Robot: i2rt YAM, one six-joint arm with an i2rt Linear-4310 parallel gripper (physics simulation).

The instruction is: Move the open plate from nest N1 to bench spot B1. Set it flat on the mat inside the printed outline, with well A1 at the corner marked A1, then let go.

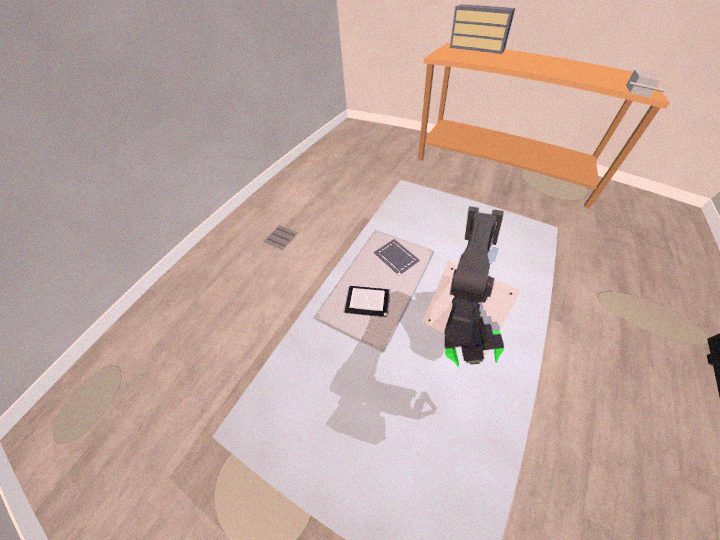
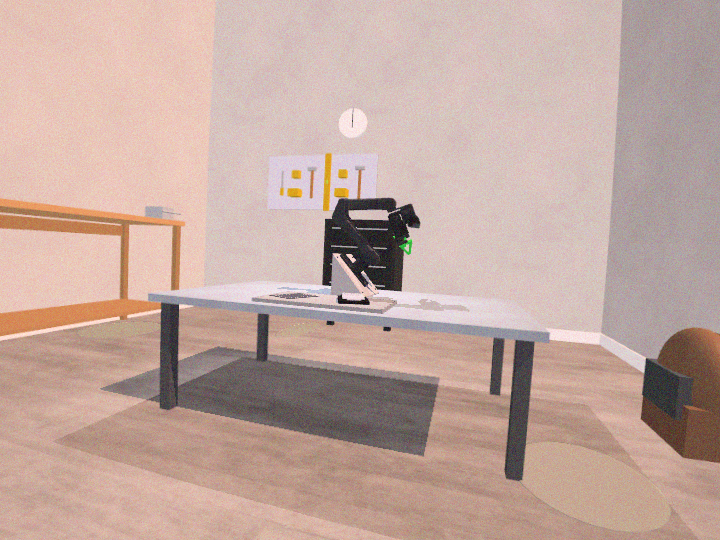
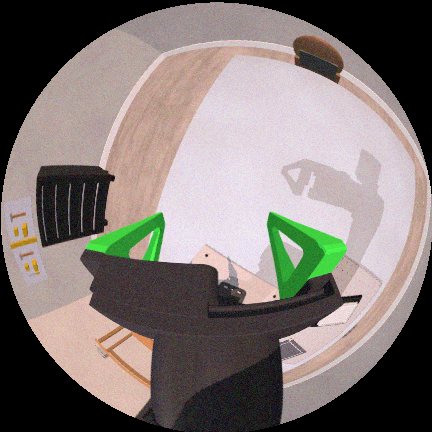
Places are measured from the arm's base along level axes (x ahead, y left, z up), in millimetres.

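Where they show: gripper, fingertip midpoint: (image 2: 407,250) (image 3: 215,217); arm's base, link origin: (image 2: 353,270).
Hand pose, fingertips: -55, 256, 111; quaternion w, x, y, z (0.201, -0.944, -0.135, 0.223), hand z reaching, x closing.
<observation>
Each offset is from my fingertips to the top centre of the thing, as dx, dy, dz. Level surfaces: height alone.
The open plate {+407, -167, -193} (image 1: 367,299) (image 3: 334,316) is white with many small wells. It lies in the black nest {+407, -167, -201} (image 1: 363,313) (image 2: 353,301), on the near part of a low beige slab (image 1: 348,273) (image 2: 380,306). The dark mat {dz -218} (image 1: 396,256) (image 2: 294,295) (image 3: 291,349) with a pale printed outline lies on the slab's far part and bears no plate. Corner lettering is too small to read. My gripper (image 1: 476,360) (image 2: 407,246) (image 3: 215,217) is open and empty, high above the table and well to the side of the plate. Its green fingertips are wide apart.
The white table {dz -232} (image 1: 465,430) (image 2: 494,323) carries the slab. My arm stands on a tilted pinkish board (image 1: 507,303) (image 3: 205,256) beside the slab. A black drawer cabinet (image 3: 75,202) and an orange shelf bench (image 1: 540,66) stand off the table.
</observation>
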